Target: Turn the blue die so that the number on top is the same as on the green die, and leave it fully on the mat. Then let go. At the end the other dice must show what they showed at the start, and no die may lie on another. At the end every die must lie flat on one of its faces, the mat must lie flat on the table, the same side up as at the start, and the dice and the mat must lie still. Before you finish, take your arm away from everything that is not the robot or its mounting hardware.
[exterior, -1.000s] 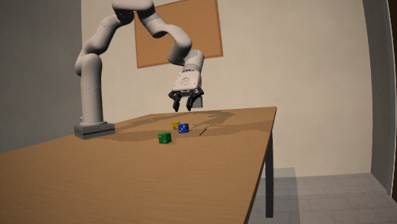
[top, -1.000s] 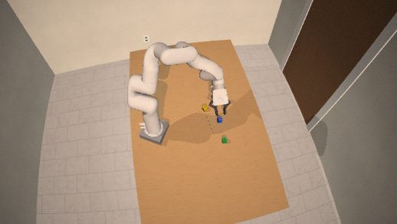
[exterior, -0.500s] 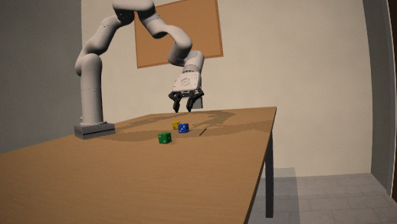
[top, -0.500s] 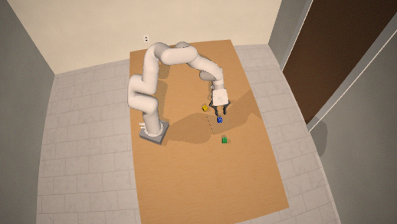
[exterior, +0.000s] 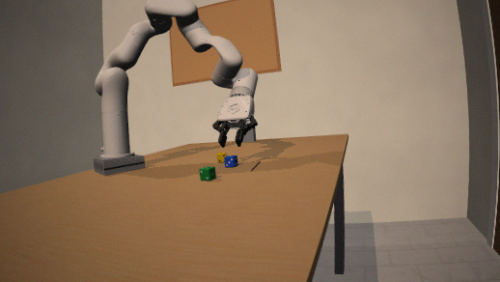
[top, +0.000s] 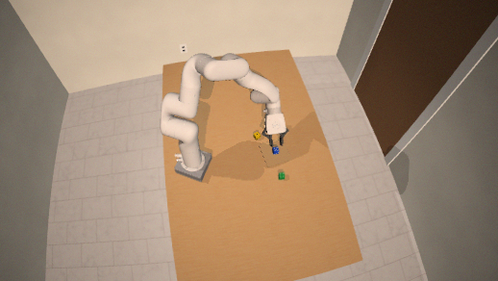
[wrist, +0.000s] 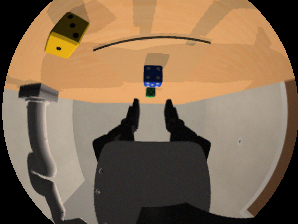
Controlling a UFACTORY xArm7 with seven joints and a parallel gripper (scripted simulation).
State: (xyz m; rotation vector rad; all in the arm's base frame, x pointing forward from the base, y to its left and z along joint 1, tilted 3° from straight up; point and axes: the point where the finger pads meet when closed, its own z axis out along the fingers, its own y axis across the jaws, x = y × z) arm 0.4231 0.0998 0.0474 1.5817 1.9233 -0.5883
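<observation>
My hand is 6 cm above the blue die and 1 cm to the left of it. Also, from my hand: green die (16 cm to the right, 7 cm below, 3 cm ahead); yellow die (10 cm behind, 8 cm to the left, 7 cm below).
</observation>
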